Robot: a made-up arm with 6 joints. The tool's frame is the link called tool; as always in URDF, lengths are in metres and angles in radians. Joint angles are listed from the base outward.
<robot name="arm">
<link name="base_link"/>
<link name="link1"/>
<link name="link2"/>
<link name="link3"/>
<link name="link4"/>
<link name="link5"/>
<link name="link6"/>
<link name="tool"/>
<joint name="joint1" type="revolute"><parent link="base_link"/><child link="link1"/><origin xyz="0.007 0.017 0.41"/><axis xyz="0 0 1"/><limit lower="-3.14" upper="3.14"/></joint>
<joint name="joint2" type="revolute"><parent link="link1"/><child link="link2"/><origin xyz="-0.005 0.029 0.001"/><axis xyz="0 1 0"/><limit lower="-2.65" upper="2.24"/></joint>
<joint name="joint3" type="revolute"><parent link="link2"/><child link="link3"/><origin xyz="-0.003 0.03 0.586"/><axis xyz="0 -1 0"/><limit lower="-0.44" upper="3.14"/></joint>
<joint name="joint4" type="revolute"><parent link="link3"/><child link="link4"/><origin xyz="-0.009 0.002 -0.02"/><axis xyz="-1 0 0"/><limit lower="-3.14" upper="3.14"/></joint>
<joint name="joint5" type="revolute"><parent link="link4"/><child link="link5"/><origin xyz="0.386 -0.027 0"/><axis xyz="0 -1 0"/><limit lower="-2.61" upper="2.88"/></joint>
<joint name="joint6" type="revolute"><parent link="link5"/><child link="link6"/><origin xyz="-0.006 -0.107 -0.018"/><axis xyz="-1 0 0"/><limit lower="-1.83" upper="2.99"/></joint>
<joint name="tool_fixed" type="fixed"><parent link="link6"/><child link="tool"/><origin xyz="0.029 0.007 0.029" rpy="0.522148 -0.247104 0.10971"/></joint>
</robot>
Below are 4 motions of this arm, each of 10 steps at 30 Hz.
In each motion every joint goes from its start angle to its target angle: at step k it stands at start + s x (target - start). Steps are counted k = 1, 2, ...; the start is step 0. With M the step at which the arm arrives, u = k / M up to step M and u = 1 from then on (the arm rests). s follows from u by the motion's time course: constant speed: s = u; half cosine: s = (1 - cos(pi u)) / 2; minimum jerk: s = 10 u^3 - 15 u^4 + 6 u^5.
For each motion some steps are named. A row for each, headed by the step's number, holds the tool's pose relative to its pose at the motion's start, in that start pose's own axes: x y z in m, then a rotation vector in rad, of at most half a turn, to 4 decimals.
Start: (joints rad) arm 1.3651 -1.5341 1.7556 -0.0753 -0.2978 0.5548
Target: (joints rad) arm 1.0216 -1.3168 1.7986 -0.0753 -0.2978 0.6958
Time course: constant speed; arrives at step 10
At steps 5, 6, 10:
5: 0.0260 0.1614 -0.1118 -0.0519 0.1075 0.1793
6: 0.0265 0.1940 -0.1340 -0.0641 0.1279 0.2159
10: 0.0125 0.3232 -0.2218 -0.1189 0.2056 0.3646

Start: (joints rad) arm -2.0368 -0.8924 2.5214 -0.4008 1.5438 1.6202
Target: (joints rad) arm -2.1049 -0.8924 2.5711 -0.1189 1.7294 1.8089
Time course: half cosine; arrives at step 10
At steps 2, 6, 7, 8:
2: 0.0043 0.0026 0.0048 -0.0182 -0.0283 -0.0036
6: 0.0299 0.0172 0.0354 -0.1189 -0.1919 -0.0420
7: 0.0363 0.0207 0.0436 -0.1422 -0.2319 -0.0560
8: 0.0414 0.0233 0.0503 -0.1602 -0.2633 -0.0684

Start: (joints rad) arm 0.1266 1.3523 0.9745 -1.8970 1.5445 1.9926
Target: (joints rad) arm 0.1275 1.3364 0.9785 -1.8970 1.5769 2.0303
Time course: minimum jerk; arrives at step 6
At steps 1, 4, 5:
1: -0.0001 0.0000 0.0005 -0.0008 0.0000 -0.0008
4: -0.0020 -0.0001 0.0117 -0.0182 0.0012 -0.0171
5: -0.0025 -0.0001 0.0143 -0.0222 0.0016 -0.0209

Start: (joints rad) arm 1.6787 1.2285 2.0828 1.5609 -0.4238 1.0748
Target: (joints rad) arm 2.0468 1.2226 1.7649 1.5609 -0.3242 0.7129
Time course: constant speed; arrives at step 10
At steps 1, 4, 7, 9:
1: -0.0063 -0.0030 0.0297 0.0387 -0.0591 0.0106
4: -0.0340 -0.0147 0.1185 0.1536 -0.2356 0.0488
7: -0.0751 -0.0303 0.2047 0.2655 -0.4103 0.0972
9: -0.1097 -0.0427 0.2596 0.3377 -0.5255 0.1356

